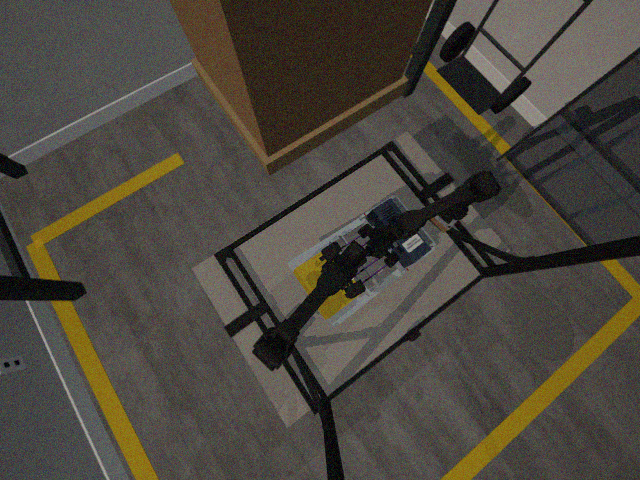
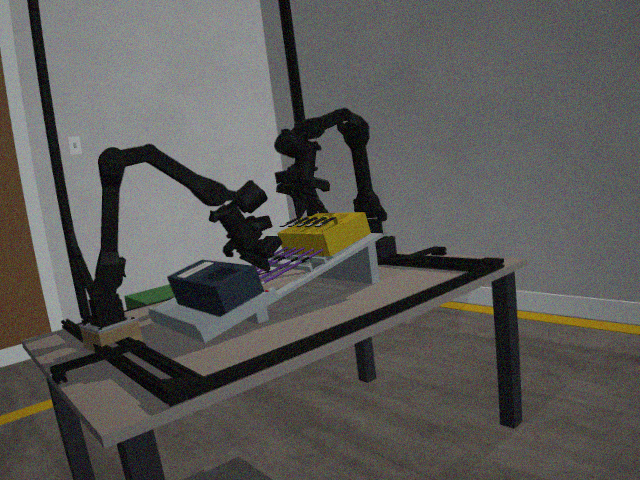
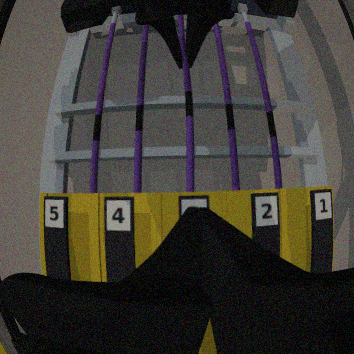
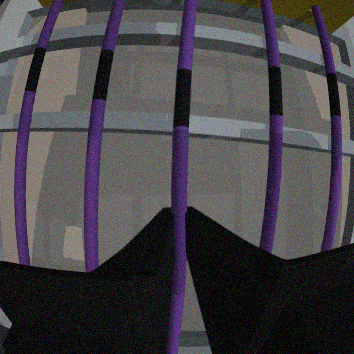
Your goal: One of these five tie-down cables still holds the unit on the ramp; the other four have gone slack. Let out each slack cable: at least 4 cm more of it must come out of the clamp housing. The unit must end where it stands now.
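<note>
A yellow clamp housing [image 3: 84, 228] [image 2: 347, 233] [image 1: 306, 276] sits at the top of the grey ramp [image 2: 351, 267]. It carries numbered levers 5, 4, 2 and 1; the middle label is half hidden. Five purple cables with black bands run down from it to the dark blue unit [image 2: 213, 286] [image 1: 387, 210]. My left gripper [image 3: 195, 216] [image 2: 308, 211] is shut and empty, with its tips over the middle lever. My right gripper [image 4: 177, 216] [image 3: 184, 65] [image 2: 263, 261] is shut on the middle cable [image 4: 180, 168] [image 3: 189, 151], low on the ramp near the unit.
The ramp stands on a table [image 2: 294, 333] with a black frame rail [image 2: 366, 324]. A green block [image 2: 147, 296] lies behind the unit. A large brown crate [image 1: 318, 71] and a hand truck [image 1: 480, 86] stand on the floor beyond the table.
</note>
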